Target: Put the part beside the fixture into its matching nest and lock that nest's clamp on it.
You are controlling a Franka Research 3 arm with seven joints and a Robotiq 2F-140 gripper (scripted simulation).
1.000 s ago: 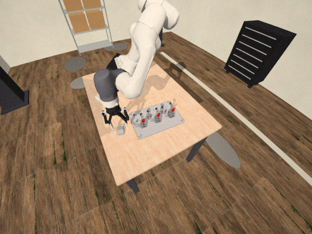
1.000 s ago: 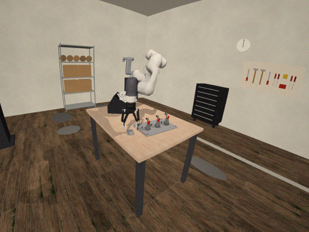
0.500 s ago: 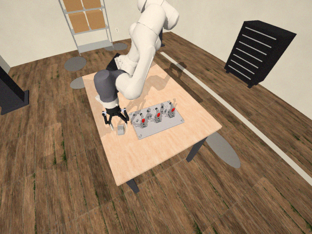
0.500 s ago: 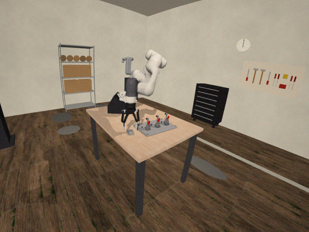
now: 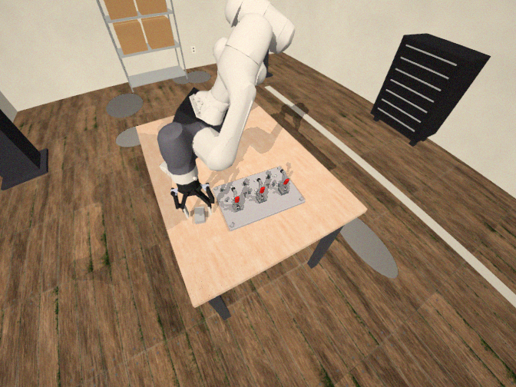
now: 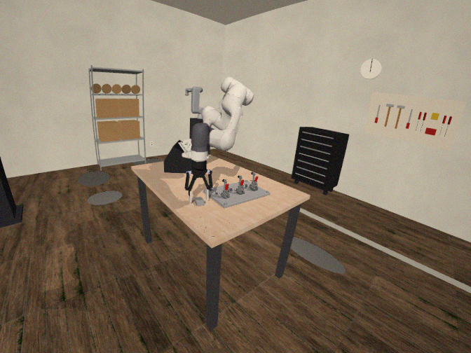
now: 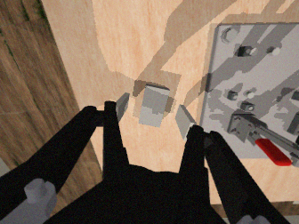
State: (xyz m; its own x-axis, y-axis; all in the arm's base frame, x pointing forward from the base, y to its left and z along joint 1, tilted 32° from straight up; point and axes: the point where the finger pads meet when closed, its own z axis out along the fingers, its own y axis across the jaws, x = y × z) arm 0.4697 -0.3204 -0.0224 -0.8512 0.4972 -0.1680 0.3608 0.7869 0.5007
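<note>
My hand is 3 cm above the grey block. From my hand the other things lie so: plate: 26 cm to the left, 5 cm ahead, 3 cm below.
</note>
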